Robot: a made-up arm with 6 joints.
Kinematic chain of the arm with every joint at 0, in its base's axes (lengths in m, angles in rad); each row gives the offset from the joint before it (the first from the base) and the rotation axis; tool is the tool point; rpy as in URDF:
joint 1: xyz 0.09 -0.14 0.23 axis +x
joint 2: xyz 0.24 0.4 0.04 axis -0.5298 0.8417 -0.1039
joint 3: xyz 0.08 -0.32 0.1 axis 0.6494 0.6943 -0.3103
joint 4: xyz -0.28 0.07 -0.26 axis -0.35 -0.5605 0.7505
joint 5: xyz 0 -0.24 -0.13 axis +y
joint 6: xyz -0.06 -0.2 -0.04 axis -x
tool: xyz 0.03 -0.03 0 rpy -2.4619 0.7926 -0.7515
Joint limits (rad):
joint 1: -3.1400..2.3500
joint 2: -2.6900..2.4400
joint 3: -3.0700..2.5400
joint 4: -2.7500..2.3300
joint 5: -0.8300..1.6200
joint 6: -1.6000..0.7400
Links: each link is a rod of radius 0.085 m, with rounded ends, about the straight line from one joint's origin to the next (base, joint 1, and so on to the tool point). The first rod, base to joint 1, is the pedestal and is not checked.
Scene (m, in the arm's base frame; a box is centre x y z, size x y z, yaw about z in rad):
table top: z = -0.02
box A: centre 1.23 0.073 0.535 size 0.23 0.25 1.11 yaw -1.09
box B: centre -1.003 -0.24 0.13 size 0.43 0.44 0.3 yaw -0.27
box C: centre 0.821 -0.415 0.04 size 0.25 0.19 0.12 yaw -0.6
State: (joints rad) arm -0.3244 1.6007 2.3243 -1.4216 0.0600 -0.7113
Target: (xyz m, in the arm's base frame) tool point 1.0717 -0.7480 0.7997
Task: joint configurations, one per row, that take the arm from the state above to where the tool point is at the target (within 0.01 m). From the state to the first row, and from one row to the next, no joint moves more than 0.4 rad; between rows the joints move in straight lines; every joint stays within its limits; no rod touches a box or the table.
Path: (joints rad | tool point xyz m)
1: 0.0232 1.3241 2.0313 -1.3992 0.0660 -0.8066 | 1.1177 0.4963 0.7922
2: 0.3708 1.0476 1.7383 -1.3767 0.0720 -0.9018 | 0.7759 0.2412 1.1965
3: 0.7184 0.7710 1.4453 -1.3543 0.0779 -0.9971 | 0.3673 -0.1933 1.2950
4: 1.0660 0.4944 1.1524 -1.3319 0.0839 -1.0924 | -0.0216 -0.5144 1.0605
5: 1.4135 0.2179 0.8594 -1.3095 0.0899 -1.1876 | -0.3013 -0.5238 0.7010
6: 1.7611 -0.0587 0.5664 -1.2870 0.0959 -1.2829 | -0.4055 -0.2625 0.4935
7: 2.1087 -0.3353 0.2734 -1.2646 0.1018 -1.3782 | -0.3108 0.0331 0.5708
8: 1.9447 -0.1312 0.6511 -1.2759 0.0824 -1.2586 | -0.4072 -0.3176 0.4723
9: 1.7807 0.0728 1.0288 -1.2871 0.0629 -1.1391 | -0.3031 -0.6866 0.5015
10: 1.6166 0.2769 1.4065 -1.2984 0.0435 -1.0196 | -0.0224 -0.9473 0.6411
11: 1.4526 0.4809 1.7841 -1.3096 0.0240 -0.9000 | 0.3639 -1.0219 0.8017
12: 1.2886 0.6850 2.1618 -1.3209 0.0046 -0.7805 | 0.7596 -0.9237 0.8748
13: 1.1245 0.8890 2.5395 -1.3322 -0.0149 -0.6610 | 1.0717 -0.7480 0.7997

